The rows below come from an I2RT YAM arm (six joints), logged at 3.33 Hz.
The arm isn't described. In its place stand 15 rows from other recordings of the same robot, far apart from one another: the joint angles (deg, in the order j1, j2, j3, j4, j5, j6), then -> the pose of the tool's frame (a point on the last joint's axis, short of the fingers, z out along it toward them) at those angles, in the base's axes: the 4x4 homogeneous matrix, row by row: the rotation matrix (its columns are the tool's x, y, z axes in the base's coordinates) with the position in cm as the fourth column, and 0 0 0 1 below.
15.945, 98.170, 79.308, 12.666, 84.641, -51.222 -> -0.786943, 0.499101, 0.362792, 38.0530; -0.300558, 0.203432, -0.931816, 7.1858; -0.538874, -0.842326, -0.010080, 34.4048; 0, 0, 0, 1
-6.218, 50.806, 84.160, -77.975, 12.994, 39.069 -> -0.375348, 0.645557, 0.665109, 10.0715; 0.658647, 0.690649, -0.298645, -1.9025; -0.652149, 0.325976, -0.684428, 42.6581; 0, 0, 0, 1
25.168, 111.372, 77.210, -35.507, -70.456, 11.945 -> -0.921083, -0.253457, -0.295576, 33.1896; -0.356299, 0.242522, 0.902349, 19.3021; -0.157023, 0.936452, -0.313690, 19.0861; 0, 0, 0, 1
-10.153, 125.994, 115.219, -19.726, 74.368, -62.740 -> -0.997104, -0.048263, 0.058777, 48.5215; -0.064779, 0.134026, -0.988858, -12.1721; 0.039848, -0.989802, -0.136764, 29.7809; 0, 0, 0, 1
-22.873, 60.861, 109.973, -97.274, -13.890, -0.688 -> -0.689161, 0.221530, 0.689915, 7.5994; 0.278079, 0.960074, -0.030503, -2.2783; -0.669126, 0.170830, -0.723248, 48.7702; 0, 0, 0, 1
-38.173, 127.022, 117.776, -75.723, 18.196, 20.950 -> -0.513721, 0.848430, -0.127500, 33.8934; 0.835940, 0.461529, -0.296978, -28.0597; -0.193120, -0.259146, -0.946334, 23.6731; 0, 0, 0, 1
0.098, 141.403, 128.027, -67.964, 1.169, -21.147 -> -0.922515, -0.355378, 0.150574, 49.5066; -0.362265, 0.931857, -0.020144, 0.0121; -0.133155, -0.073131, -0.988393, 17.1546; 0, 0, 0, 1
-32.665, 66.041, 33.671, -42.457, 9.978, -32.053 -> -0.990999, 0.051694, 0.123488, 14.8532; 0.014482, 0.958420, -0.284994, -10.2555; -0.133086, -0.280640, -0.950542, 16.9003; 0, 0, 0, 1
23.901, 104.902, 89.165, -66.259, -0.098, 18.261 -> -0.986769, -0.101275, 0.126609, 32.4755; -0.094560, 0.993829, 0.057979, 14.3985; -0.131699, 0.045239, -0.990257, 25.1392; 0, 0, 0, 1
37.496, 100.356, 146.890, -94.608, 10.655, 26.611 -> -0.751815, -0.182797, 0.633530, 21.4472; -0.021964, 0.967214, 0.253012, 15.6251; -0.659009, 0.176303, -0.731180, 51.1206; 0, 0, 0, 1
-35.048, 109.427, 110.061, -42.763, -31.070, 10.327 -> -0.508265, 0.274088, 0.816420, 36.2271; 0.544084, 0.837044, 0.057710, -23.1675; -0.667562, 0.473533, -0.574567, 35.5084; 0, 0, 0, 1
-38.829, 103.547, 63.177, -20.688, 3.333, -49.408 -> -0.935536, -0.096140, 0.339896, 27.9440; -0.220146, 0.911205, -0.348198, -22.7565; -0.276239, -0.400578, -0.873630, 16.1319; 0, 0, 0, 1
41.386, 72.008, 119.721, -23.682, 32.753, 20.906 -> 0.219303, -0.282115, 0.933979, 12.8158; 0.593238, 0.798550, 0.101912, 8.7260; -0.774581, 0.531722, 0.342486, 62.8535; 0, 0, 0, 1
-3.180, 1.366, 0.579, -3.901, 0.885, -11.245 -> -0.093851, 0.053563, 0.994144, 11.0901; -0.190068, 0.979222, -0.070703, -0.6712; -0.977275, -0.195590, -0.081720, 16.7467; 0, 0, 0, 1
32.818, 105.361, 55.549, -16.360, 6.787, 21.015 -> -0.896237, -0.189236, 0.401184, 28.6371; -0.154256, 0.980947, 0.118101, 17.9675; -0.415889, 0.043962, -0.908352, 11.9596; 0, 0, 0, 1
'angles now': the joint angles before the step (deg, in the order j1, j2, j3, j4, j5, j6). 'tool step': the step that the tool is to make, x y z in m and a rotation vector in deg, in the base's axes. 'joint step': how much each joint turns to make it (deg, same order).
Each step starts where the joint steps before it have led.
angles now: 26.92, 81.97, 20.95, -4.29, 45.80, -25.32
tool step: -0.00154, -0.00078, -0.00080, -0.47, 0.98, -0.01
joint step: 0.00, 0.01, 0.00, -1.10, -0.02, 0.02
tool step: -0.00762, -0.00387, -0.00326, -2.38, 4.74, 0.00
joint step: 0.00, 0.00, 0.00, -5.32, -0.02, 0.01
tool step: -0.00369, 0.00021, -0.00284, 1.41, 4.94, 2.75
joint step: 0.00, 0.00, 0.00, -2.24, -4.15, -2.21
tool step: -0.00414, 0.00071, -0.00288, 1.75, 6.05, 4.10
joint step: 0.00, -0.03, 0.02, -2.34, -5.21, -3.68
